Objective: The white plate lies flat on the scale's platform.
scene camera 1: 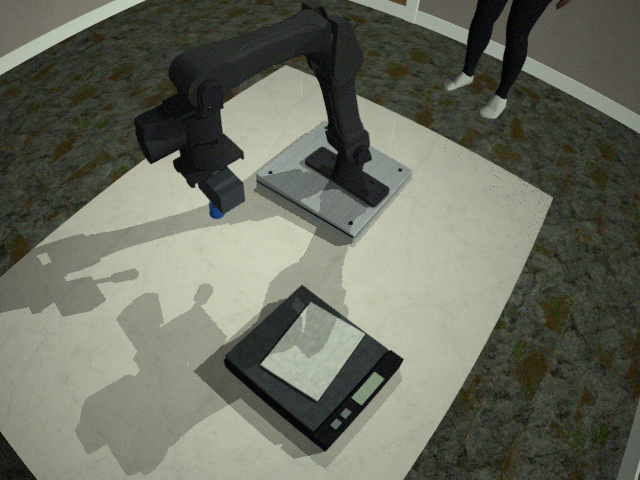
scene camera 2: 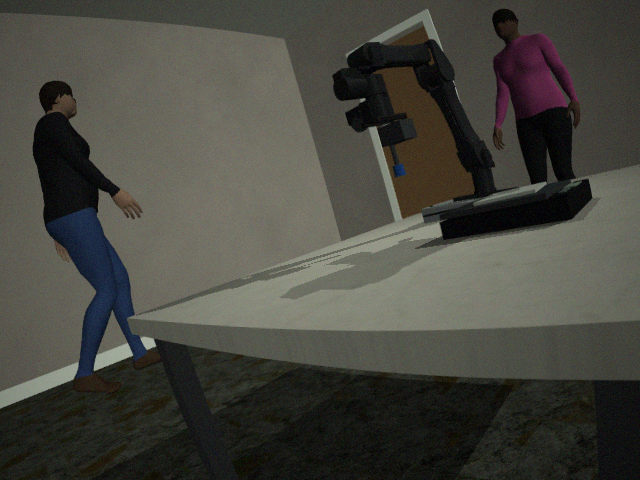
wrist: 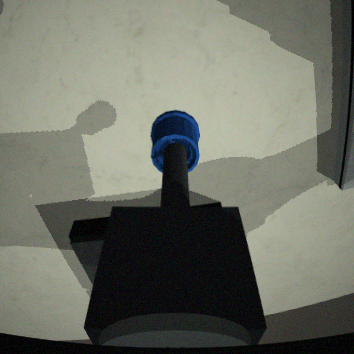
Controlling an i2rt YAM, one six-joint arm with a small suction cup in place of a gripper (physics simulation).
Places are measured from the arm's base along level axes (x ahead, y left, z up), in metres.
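Pixels of known places: end effector, tool point: [scene camera 1: 217,212] [scene camera 2: 400,175] [wrist: 174,132]; arm's base, origin of the base link: [scene camera 1: 346,176] [scene camera 2: 486,195].
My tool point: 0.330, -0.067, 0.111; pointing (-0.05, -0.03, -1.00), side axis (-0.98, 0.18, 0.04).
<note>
For each thing: its middle in the pictures, then the offset to it from my tool point, as dx, dy, dz. Level surfaces: height alone.
- white plate, body centre: [scene camera 1: 313,349] [scene camera 2: 512,193] +0.062, +0.279, -0.093
- black scale, body centre: [wrist: 159,275] [scene camera 1: 314,364] [scene camera 2: 519,206] +0.074, +0.291, -0.118
- pale table, its level: dz -0.141
The white plate [scene camera 1: 315,356] [scene camera 2: 511,194] lies flat on the dark platform of the black scale [scene camera 1: 251,351] [scene camera 2: 516,217] [wrist: 91,230], turned a little against its edges. All four of its corners show on the platform in scene camera 1. The scale's display and two buttons are on one side. My gripper [scene camera 1: 216,210] [scene camera 2: 399,170] [wrist: 175,132], a blue suction cup on a dark rod, hangs above the table, apart from the scale and plate. It holds nothing. In the wrist view the black housing hides most of the scale, and the plate does not show.
The arm stands on a silver base plate [scene camera 1: 289,192] [wrist: 350,115] behind the scale on the pale table [scene camera 1: 439,248] [scene camera 2: 361,310]. Shadows of the arm cross the table and plate. One person in black and blue [scene camera 2: 67,170] and another in pink [scene camera 2: 535,77] stand beyond the table.
</note>
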